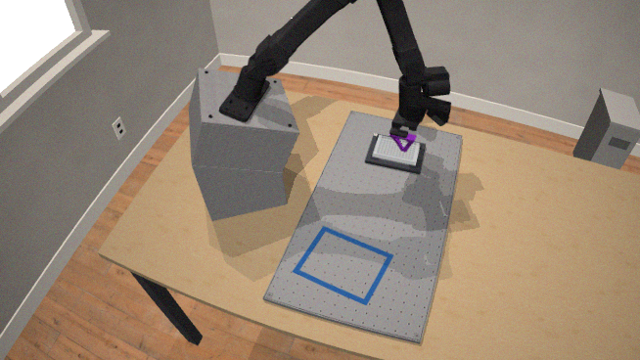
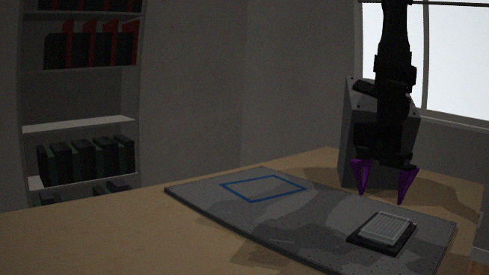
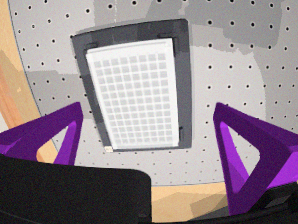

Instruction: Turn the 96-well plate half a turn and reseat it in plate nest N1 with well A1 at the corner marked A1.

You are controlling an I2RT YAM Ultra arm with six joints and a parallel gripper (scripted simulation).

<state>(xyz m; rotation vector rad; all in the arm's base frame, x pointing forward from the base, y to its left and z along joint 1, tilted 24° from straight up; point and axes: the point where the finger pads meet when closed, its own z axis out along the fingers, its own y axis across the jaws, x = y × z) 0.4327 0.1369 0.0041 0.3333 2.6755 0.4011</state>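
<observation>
Now: hand 80 mm above the white 96-well plate, 30 mm past it and 20 mm to the right of it. From my hand the other things lie so: dark plate nest N1 (90 mm below, 30 mm behind, 20 mm to the left); light mark (100 mm behind, 80 mm to the left, 80 mm below).
</observation>
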